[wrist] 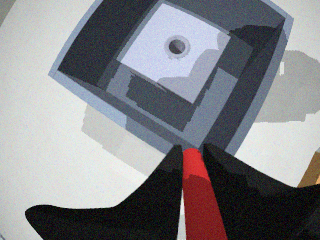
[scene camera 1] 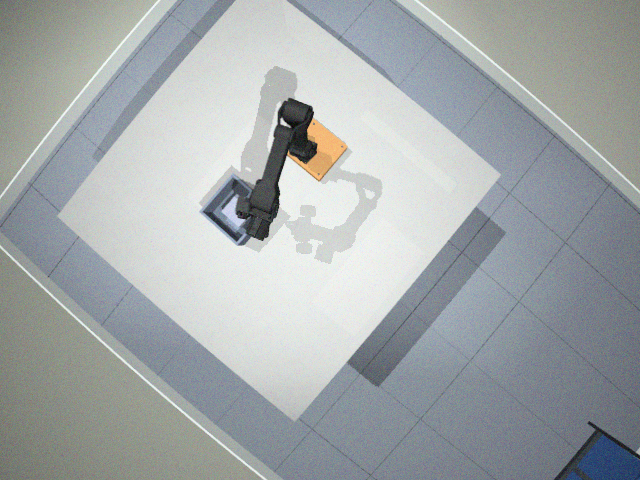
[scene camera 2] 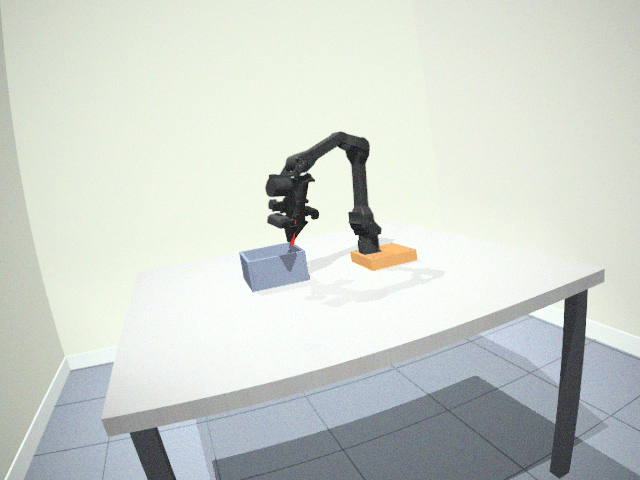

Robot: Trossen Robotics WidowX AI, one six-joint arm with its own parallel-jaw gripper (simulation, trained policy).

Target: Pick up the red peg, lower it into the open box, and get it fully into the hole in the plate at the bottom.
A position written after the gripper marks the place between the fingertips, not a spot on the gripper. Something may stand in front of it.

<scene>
In view: the gripper (scene camera 2: 290, 241), a blue-grey box (scene camera 2: 273, 266) and a pale plate (wrist: 176, 53).
The blue-grey box also shows in the wrist view (wrist: 88, 65) and in scene camera 1 (scene camera 1: 212, 210). The gripper shows as well in the wrist view (wrist: 192, 151). Scene camera 2 does not show the pale plate, which is hidden by the blue-grey box.
</scene>
